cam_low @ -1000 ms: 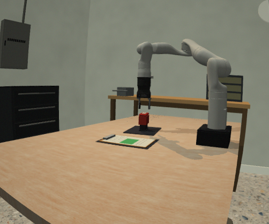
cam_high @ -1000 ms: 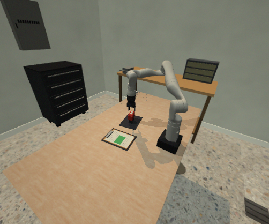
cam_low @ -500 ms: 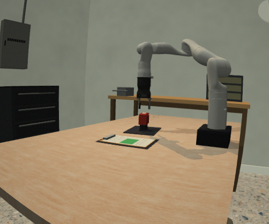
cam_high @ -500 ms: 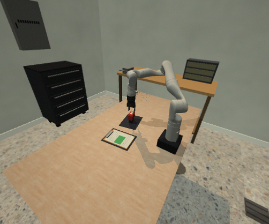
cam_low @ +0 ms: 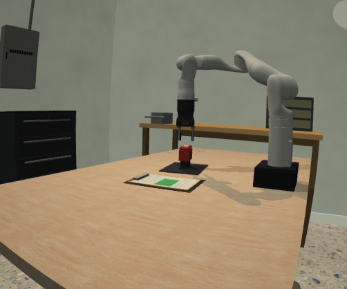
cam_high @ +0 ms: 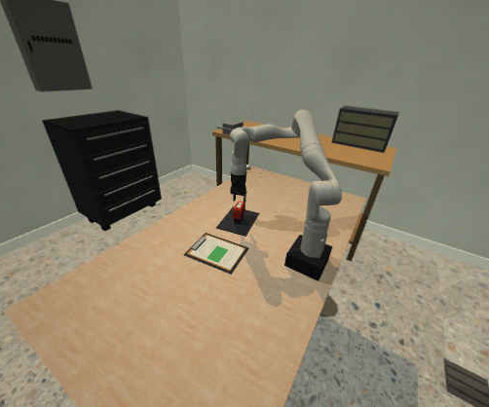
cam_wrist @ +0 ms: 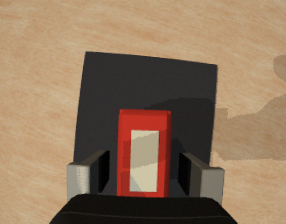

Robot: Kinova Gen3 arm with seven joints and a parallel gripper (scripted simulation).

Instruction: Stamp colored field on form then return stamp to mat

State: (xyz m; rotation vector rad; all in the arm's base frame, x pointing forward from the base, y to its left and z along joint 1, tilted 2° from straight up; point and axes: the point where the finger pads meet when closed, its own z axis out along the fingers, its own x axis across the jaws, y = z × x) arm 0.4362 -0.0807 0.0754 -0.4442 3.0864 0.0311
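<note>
The red stamp is 9 cm below my hand. The rest, counted from my hand: clipboard 5 cm behind, 27 cm to the left, 14 cm below; dark mat 14 cm below.
</note>
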